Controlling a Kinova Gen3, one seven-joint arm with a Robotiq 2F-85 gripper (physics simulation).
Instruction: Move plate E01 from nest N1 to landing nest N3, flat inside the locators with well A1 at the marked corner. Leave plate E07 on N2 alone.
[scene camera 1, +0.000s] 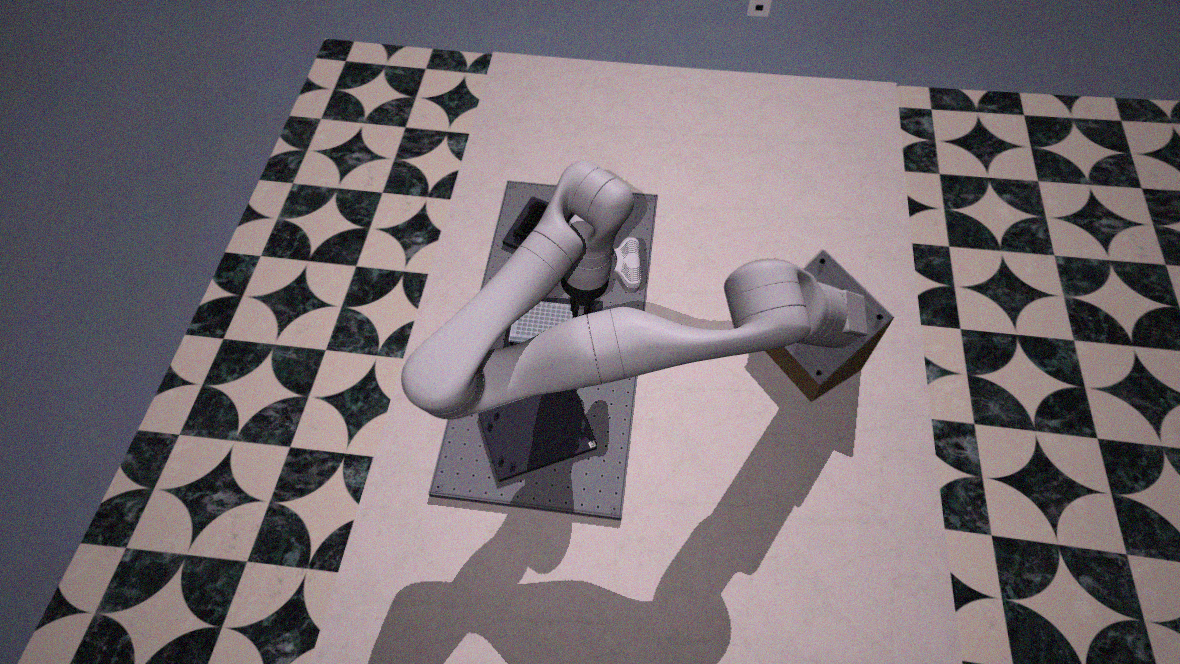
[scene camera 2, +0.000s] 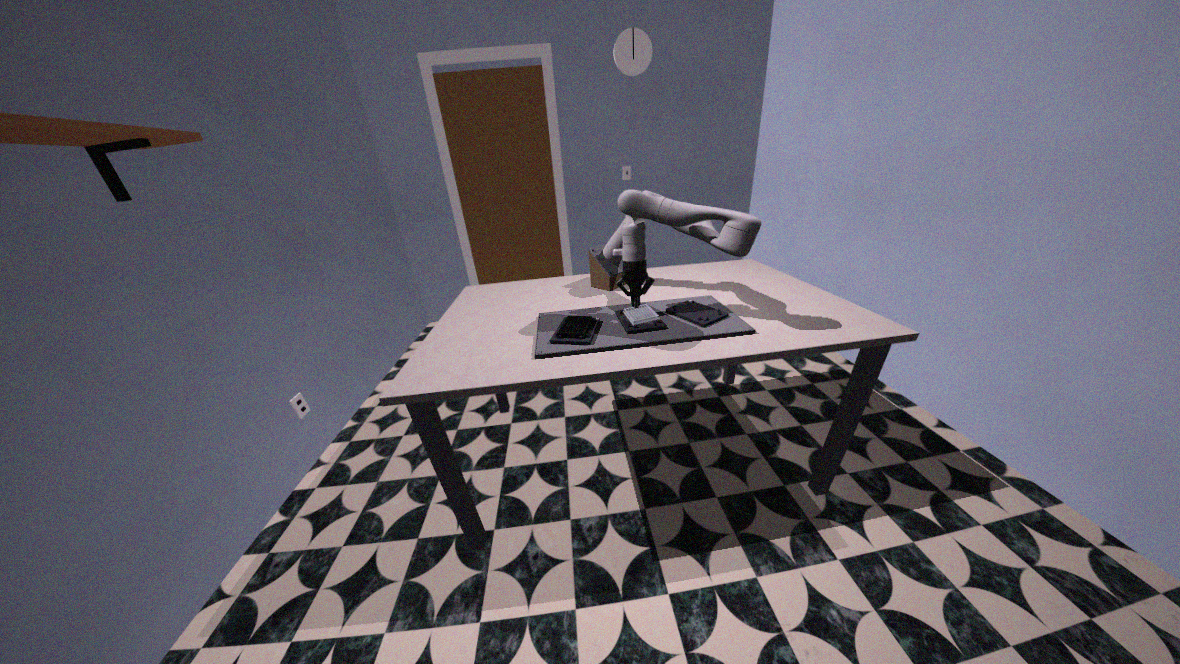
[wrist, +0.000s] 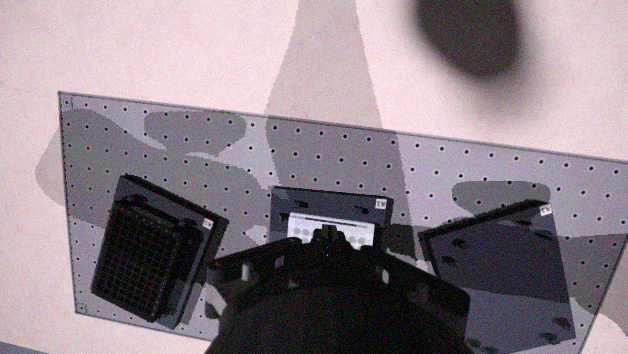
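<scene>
A white well plate (scene camera 1: 540, 320) (scene camera 2: 641, 316) (wrist: 330, 225) lies in the dark middle nest (wrist: 325, 196), whose A1 tag is at its upper right corner in the wrist view. My gripper (scene camera 1: 581, 310) (scene camera 2: 635, 302) (wrist: 328, 234) is shut with nothing between its fingers. Its tips are over the plate, low; whether they touch it I cannot tell. The gripper hides the plate's near part in the wrist view. A black well plate (scene camera 2: 575, 327) (wrist: 137, 260) sits in the left nest (wrist: 160, 201). The right nest (scene camera 1: 511, 450) (scene camera 2: 697, 312) (wrist: 505, 265) shows no plate. Plate and nest labels are not readable.
The nests stand on a grey perforated board (scene camera 1: 606, 495) (wrist: 435, 160) on the pale table (scene camera 1: 701, 132) (scene camera 2: 486, 330). The arm's base sits on a block (scene camera 1: 816, 379) (scene camera 2: 604, 276) behind the board. The arm's links pass over the board in scene camera 1.
</scene>
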